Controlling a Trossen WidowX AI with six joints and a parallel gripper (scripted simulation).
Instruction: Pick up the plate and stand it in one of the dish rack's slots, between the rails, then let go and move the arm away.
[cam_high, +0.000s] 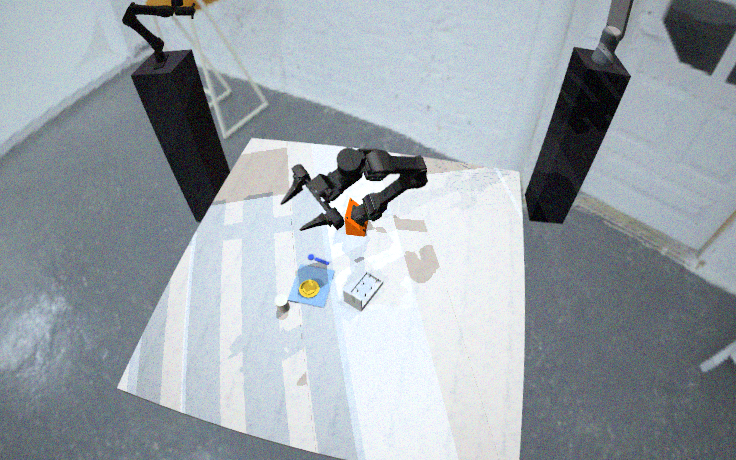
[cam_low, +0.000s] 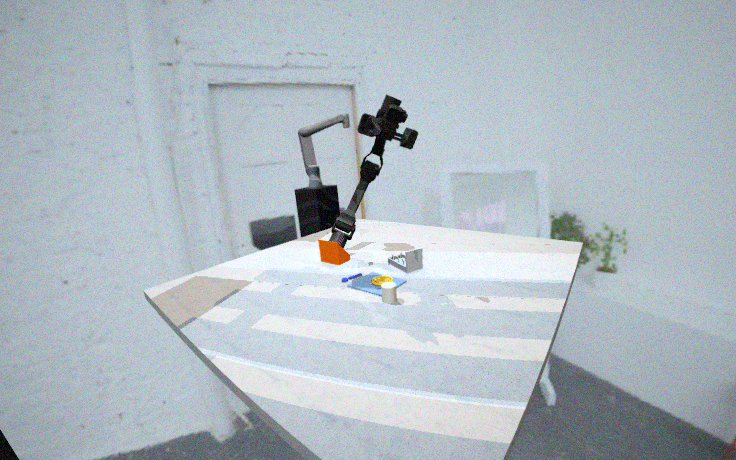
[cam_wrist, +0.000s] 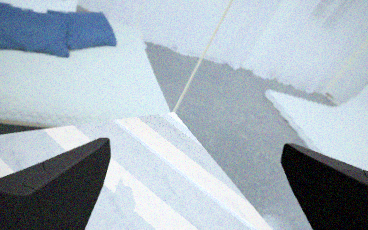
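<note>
The yellow plate is 45 cm below my gripper tip, 6 cm behind it and 2 cm to the right of it. From my gripper tip the other things lie so: grey dish rack: 44 cm below, 16 cm to the left, 8 cm behind; then blue utensil: 46 cm below, 20 cm behind, 3 cm to the right; then white cup: 44 cm below, 10 cm to the right, 1 cm ahead.
</note>
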